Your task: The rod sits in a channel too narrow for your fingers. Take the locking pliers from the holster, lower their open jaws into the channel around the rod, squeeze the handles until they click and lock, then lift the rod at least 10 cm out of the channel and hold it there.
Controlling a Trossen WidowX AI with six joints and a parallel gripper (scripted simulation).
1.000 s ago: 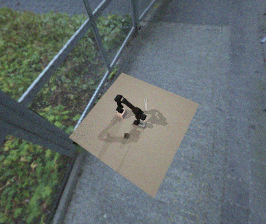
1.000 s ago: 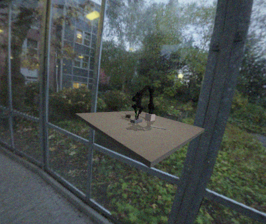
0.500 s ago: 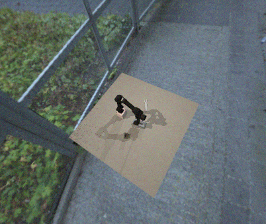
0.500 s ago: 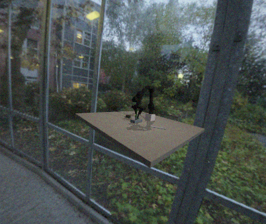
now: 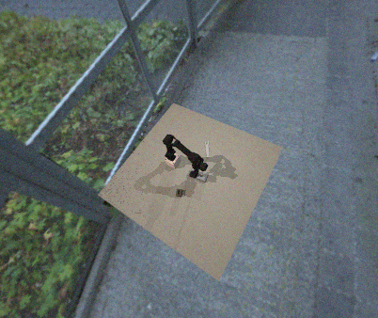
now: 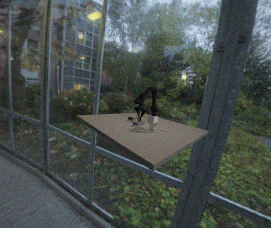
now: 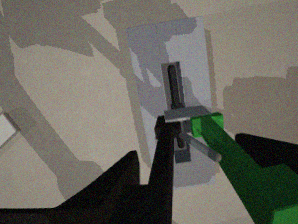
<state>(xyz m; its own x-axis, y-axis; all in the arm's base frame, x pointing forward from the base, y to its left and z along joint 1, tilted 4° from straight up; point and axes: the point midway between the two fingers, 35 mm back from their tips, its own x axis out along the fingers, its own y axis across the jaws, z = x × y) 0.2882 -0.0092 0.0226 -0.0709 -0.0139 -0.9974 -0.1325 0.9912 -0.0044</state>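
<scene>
Right now the grey block is 9 cm below my gripper tip. From my gripper tip the other things lie so: white bar 31 cm to the left, 10 cm below, 8 cm behind; then dark holster 23 cm to the right, 9 cm below, 6 cm behind; then dark rod 9 cm below, 1 cm to the right.
</scene>
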